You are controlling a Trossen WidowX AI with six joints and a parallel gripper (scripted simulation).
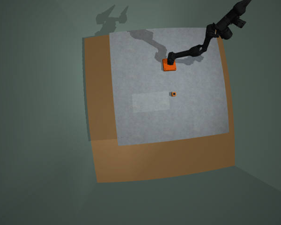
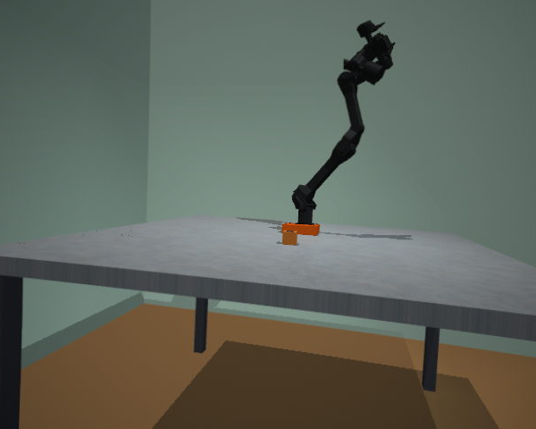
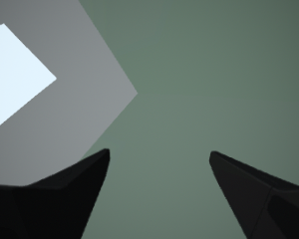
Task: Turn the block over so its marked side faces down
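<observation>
The orange block is 75 cm below my gripper tip, 42 cm ahead of it and 22 cm to the right of it.
</observation>
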